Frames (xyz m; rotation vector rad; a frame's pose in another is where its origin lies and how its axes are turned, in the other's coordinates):
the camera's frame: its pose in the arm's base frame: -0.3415 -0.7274 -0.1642 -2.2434 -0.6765 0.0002
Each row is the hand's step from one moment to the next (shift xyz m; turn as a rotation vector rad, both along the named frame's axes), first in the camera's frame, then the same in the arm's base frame.
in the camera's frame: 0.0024 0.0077 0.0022 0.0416 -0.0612 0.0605
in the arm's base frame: 0.0052 -0.0016 -0.0063 -0.0055 0.0951 0.0083
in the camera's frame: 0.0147 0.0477 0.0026 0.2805 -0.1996 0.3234
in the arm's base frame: 0.0345 -0.0179 -0.0315 0.0802 0.4645 -0.0308
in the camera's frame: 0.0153 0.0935 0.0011 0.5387 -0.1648 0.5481
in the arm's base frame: 0.0568 -0.0441 -0.0617 0.2717 0.7204 -0.1581
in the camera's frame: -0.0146 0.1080 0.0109 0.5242 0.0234 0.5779
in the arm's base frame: 0.0359 -0.0595 -0.0847 0.3414 0.6293 -0.3110
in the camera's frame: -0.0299 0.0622 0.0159 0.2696 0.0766 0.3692
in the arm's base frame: 0.0002 -0.0377 -0.0599 0.1910 0.3371 -0.2545
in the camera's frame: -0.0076 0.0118 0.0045 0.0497 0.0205 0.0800
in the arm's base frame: -0.0019 -0.0070 -0.0128 0.0357 0.0668 -0.0596
